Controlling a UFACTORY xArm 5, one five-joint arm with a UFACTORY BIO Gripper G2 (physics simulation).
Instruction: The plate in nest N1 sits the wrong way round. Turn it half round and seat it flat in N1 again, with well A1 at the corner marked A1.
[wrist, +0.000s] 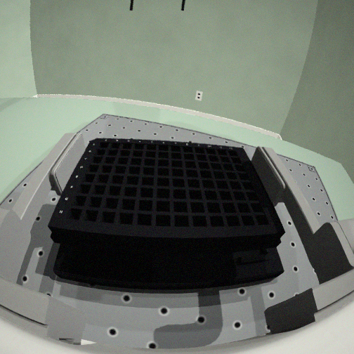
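Note:
The black plate (172, 232) with its grid of square wells lies across the middle of the wrist view. Small pale letters run down its left edge, with H at the near left corner, and small marks run along its far edge. My gripper (169, 172) is shut on the plate, one grey finger pad at its left side and one at its right. The black nest (150, 267) shows below the plate's near edge, lined up with it. The nest's A1 mark does not show. Whether the plate touches the nest is too dark to tell.
A grey board (182, 300) with rows of holes lies under the nest and extends past it on all sides. Shadows fall on its near part. A pale green surface surrounds the board. A green wall (150, 55) with a white socket (199, 95) stands behind.

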